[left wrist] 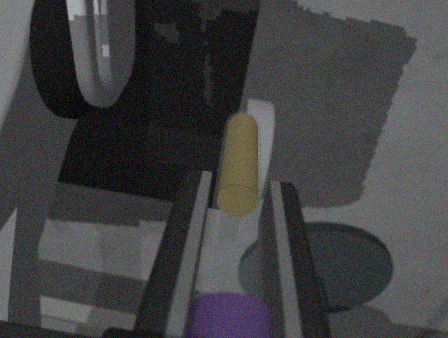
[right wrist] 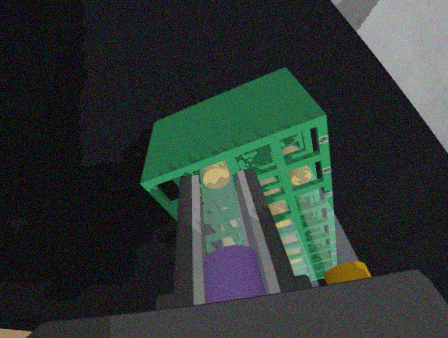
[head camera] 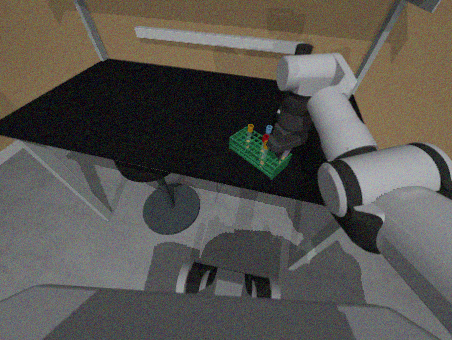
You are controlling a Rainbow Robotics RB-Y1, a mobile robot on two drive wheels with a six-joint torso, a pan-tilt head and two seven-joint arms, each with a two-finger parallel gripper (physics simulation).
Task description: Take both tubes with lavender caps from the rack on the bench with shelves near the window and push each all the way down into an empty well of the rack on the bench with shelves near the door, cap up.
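Note:
My left gripper (left wrist: 236, 197) is visible to me, and so is my right gripper (right wrist: 218, 185). I also see a green rack (head camera: 271, 168), and there is the rack (right wrist: 247, 126) again from my right wrist, whereas in the left wrist view it is out of frame.

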